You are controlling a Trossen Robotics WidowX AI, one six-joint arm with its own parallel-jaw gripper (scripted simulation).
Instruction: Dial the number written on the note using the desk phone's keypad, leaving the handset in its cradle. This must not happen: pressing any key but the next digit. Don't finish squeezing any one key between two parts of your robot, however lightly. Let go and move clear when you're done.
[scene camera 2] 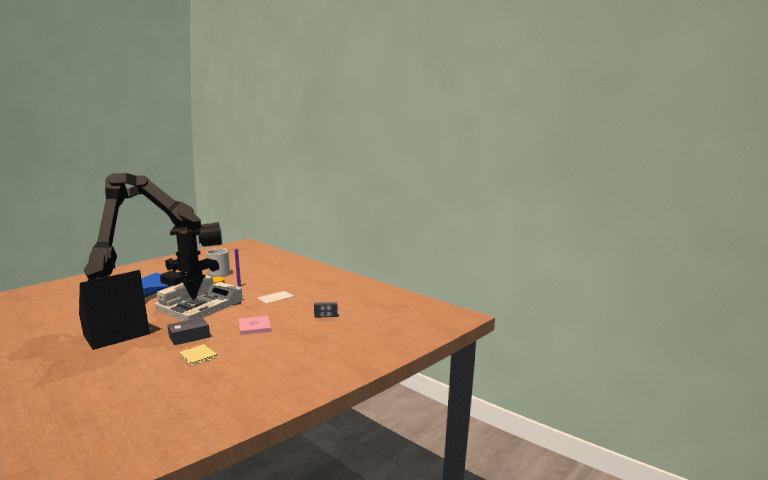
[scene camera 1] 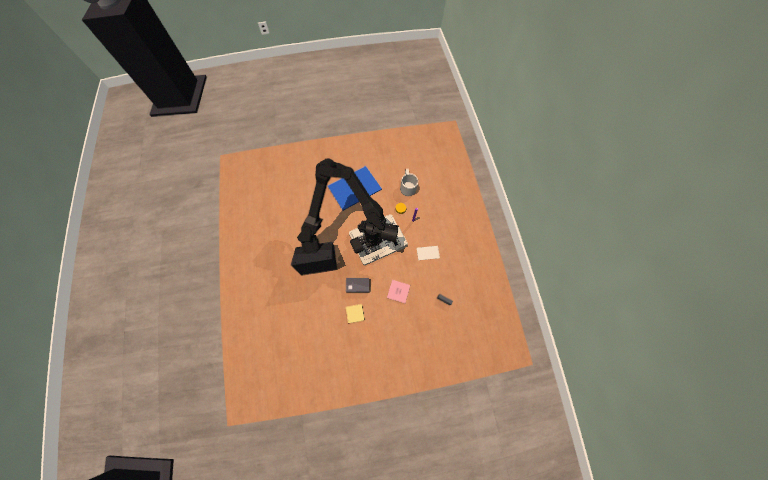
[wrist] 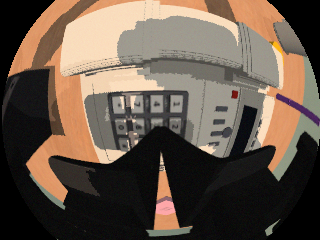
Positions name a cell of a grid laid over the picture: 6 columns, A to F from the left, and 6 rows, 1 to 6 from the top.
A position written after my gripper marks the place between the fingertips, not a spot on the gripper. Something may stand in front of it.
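There is a grey handset (wrist: B2) here, and the wrist view also shows me my gripper (wrist: D4). Scene camera 2 gives me another look at the gripper (scene camera 2: B4).
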